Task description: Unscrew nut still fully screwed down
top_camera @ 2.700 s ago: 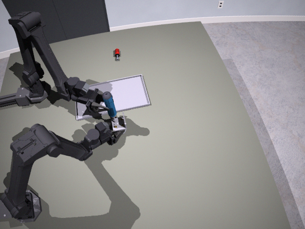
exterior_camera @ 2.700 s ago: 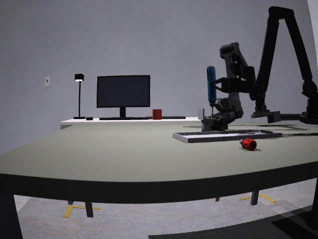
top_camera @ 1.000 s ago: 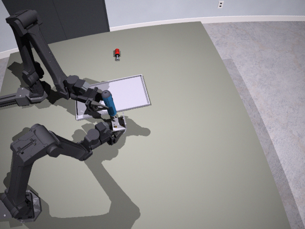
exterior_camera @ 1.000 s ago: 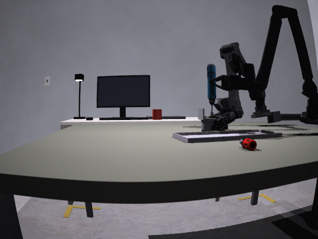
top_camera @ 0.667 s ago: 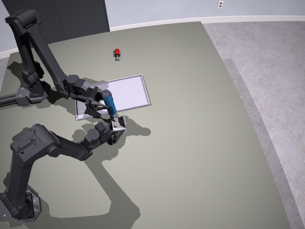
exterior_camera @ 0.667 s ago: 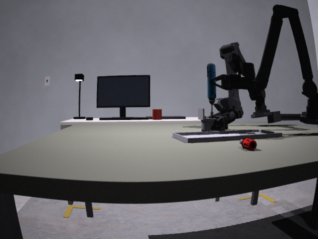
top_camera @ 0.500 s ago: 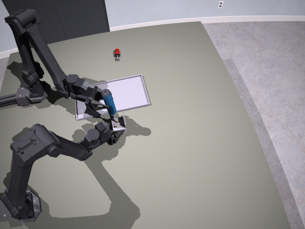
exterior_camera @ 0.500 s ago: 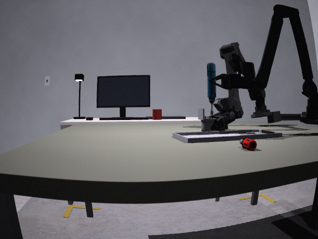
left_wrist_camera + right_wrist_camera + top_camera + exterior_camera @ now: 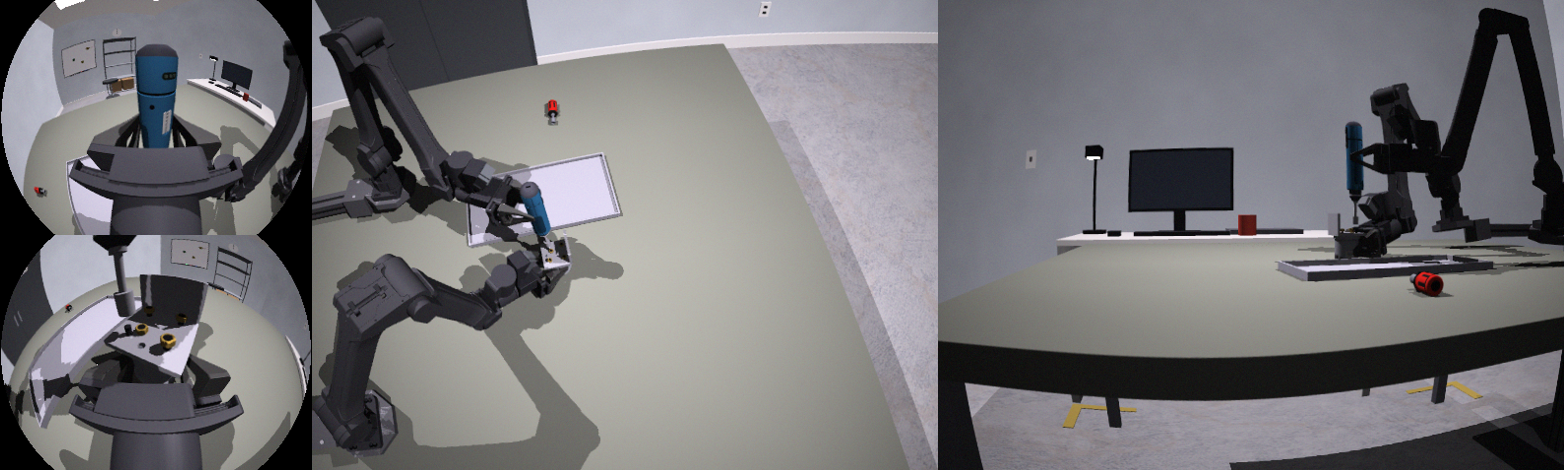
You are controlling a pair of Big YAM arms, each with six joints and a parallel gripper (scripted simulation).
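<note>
My right hand is 50 mm below the bracket. Round my right hand: socket tip: 80 mm above, 20 mm to the left, 20 mm behind; short red-handled tool: 540 mm to the left, 10 mm below, 10 mm ahead; shallow white tray: 210 mm to the left, 50 mm behind, 20 mm below.
</note>
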